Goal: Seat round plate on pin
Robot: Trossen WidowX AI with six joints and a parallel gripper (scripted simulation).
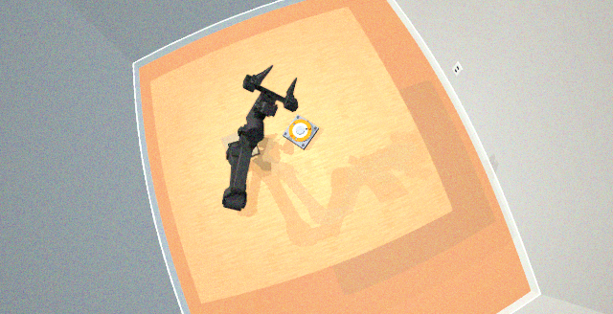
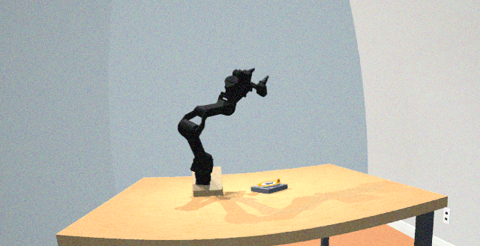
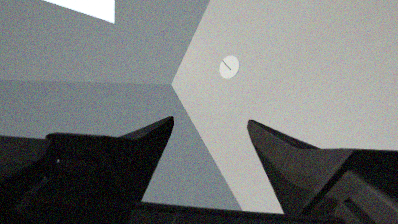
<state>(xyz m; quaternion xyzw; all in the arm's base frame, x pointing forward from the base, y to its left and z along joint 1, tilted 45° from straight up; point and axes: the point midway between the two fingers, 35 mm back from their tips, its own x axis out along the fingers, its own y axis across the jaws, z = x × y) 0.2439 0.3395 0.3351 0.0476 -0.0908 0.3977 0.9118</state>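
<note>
Right now the round plate is 20 mm ahead of my gripper tip, 10 mm to the right of it and 510 mm below it. Round my gripper tip: square grey base 10 mm to the right, 530 mm below.
</note>
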